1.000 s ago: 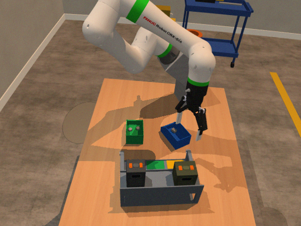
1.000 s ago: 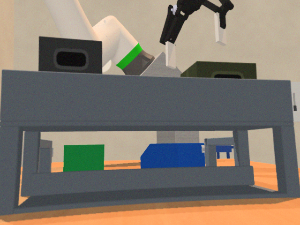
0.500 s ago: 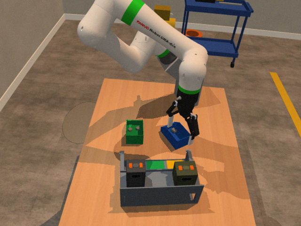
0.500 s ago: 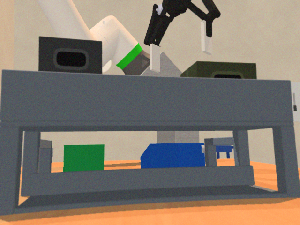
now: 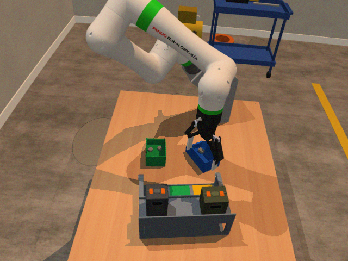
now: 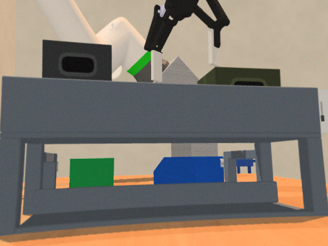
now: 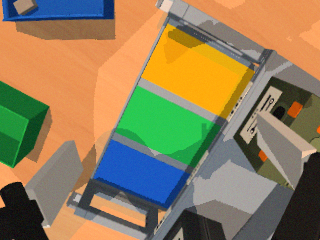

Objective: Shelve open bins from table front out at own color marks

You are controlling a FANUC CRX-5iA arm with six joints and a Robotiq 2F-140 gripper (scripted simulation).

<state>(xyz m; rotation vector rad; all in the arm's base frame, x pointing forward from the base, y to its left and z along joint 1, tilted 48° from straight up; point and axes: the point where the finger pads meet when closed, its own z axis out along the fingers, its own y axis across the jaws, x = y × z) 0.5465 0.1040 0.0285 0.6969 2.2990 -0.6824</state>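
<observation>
Right now my hand is 22 cm past the green bin, 22 cm to the left of it and 21 cm above it. Also, from my hand: black box (18 cm ahead, 16 cm to the right, 9 cm below); then olive box (14 cm ahead, 7 cm to the left, 10 cm below); then blue bin (22 cm behind, 3 cm to the left, 21 cm below).
</observation>
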